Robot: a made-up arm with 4 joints. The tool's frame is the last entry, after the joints.
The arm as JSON. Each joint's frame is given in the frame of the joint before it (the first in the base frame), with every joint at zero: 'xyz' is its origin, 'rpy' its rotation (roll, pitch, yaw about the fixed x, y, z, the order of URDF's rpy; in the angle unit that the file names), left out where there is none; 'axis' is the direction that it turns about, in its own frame. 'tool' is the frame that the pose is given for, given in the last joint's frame.
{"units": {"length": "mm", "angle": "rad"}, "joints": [
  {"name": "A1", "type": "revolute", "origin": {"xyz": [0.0, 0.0, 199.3]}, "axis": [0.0, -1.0, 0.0]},
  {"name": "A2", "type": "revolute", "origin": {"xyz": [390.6, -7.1, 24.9]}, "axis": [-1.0, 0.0, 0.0]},
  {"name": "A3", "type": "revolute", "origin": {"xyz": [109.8, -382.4, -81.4]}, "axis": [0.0, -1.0, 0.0]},
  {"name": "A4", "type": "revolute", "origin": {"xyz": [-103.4, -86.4, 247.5]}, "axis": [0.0, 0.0, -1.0]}
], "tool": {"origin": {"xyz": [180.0, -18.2, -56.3]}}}
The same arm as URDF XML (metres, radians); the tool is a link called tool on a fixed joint. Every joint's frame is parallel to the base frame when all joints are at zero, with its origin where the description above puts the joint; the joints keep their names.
<robot name="arm">
<joint name="A1" type="continuous"><parent link="base"/><child link="link1"/><origin xyz="0 0 0.1993" rpy="0 0 0"/><axis xyz="0 -1 0"/></joint>
<joint name="A2" type="continuous"><parent link="link1"/><child link="link2"/><origin xyz="0.3906 -0.0071 0.0249" rpy="0 0 0"/><axis xyz="-1 0 0"/></joint>
<joint name="A3" type="continuous"><parent link="link2"/><child link="link3"/><origin xyz="0.1098 -0.3824 -0.0814" rpy="0 0 0"/><axis xyz="0 -1 0"/></joint>
<joint name="A4" type="continuous"><parent link="link3"/><child link="link4"/><origin xyz="-0.1034 -0.0864 0.2475" rpy="0 0 0"/><axis xyz="0 0 -1"/></joint>
<joint name="tool_joint" type="fixed"><parent link="link4"/><child link="tool"/><origin xyz="0.18 -0.0182 -0.0563" rpy="0 0 0"/></joint>
<link name="base"/>
<link name="link1"/>
<link name="link2"/>
<link name="link3"/>
<link name="link4"/>
<link name="tool"/>
</robot>

